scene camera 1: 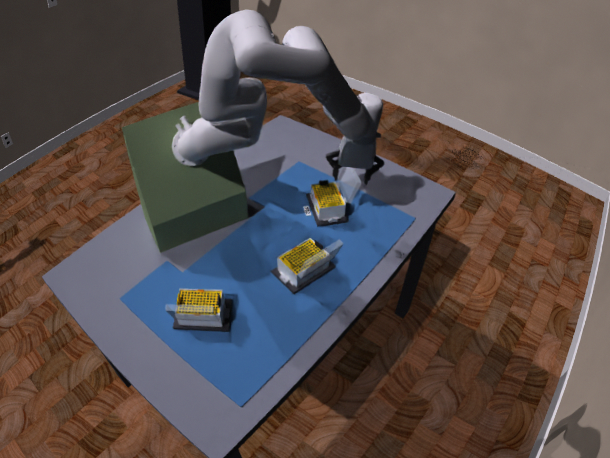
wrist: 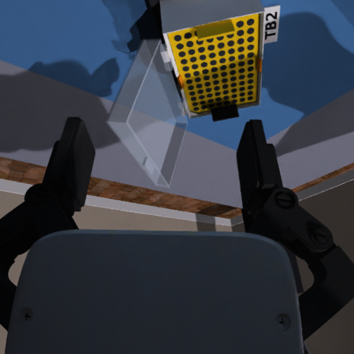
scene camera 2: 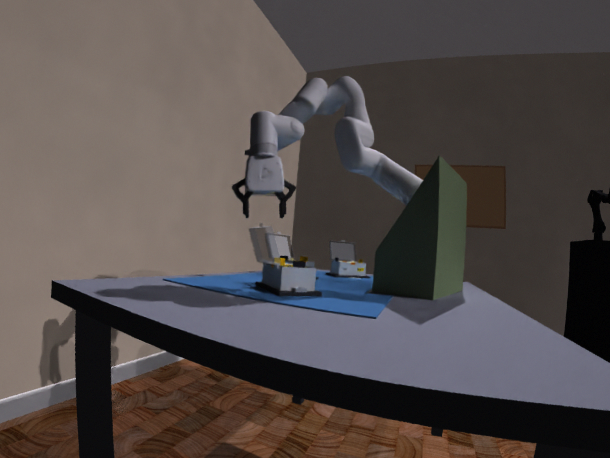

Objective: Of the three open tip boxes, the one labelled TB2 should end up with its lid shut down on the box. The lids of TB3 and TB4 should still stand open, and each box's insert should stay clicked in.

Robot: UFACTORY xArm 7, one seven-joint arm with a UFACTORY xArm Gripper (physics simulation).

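The TB2 box stands at the mat's far end in scene camera 1. Its yellow insert sits inside the rim, and the label TB2 is beside it. Its clear lid stands open, tilted outward. My gripper is open and empty, above the lid and apart from it in scene camera 2. A middle box and a near-left box hold yellow inserts and have open lids; their labels cannot be read.
The blue mat lies on the grey table. A green block stands by the arm's base. The gripper is near the table's outer edge. A black stand is behind the table.
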